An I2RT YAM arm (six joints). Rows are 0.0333 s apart.
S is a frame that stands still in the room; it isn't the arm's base.
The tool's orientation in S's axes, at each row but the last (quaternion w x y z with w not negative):
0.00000 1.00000 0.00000 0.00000
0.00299 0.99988 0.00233 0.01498
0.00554 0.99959 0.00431 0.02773
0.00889 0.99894 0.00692 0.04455
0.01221 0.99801 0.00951 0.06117
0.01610 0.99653 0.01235 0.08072
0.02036 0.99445 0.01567 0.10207
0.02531 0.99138 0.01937 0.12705
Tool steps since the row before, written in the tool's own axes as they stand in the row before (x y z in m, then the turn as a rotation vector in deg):
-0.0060 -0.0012 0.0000 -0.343 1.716 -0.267
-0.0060 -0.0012 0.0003 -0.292 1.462 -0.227
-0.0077 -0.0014 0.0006 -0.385 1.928 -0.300
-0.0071 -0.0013 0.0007 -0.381 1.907 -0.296
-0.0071 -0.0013 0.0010 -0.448 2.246 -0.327
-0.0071 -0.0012 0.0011 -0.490 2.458 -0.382
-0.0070 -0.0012 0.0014 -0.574 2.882 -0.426
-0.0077 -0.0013 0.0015 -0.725 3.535 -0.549
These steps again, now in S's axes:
-0.0060 0.0012 0.0000 -0.343 -1.716 0.267
-0.0060 0.0012 -0.0005 -0.292 -1.462 0.227
-0.0077 0.0013 -0.0010 -0.385 -1.928 0.300
-0.0070 0.0012 -0.0014 -0.381 -1.907 0.296
-0.0069 0.0011 -0.0019 -0.445 -2.247 0.327
-0.0069 0.0010 -0.0023 -0.491 -2.458 0.382
-0.0066 0.0009 -0.0028 -0.571 -2.883 0.427
-0.0071 0.0009 -0.0035 -0.727 -3.535 0.543

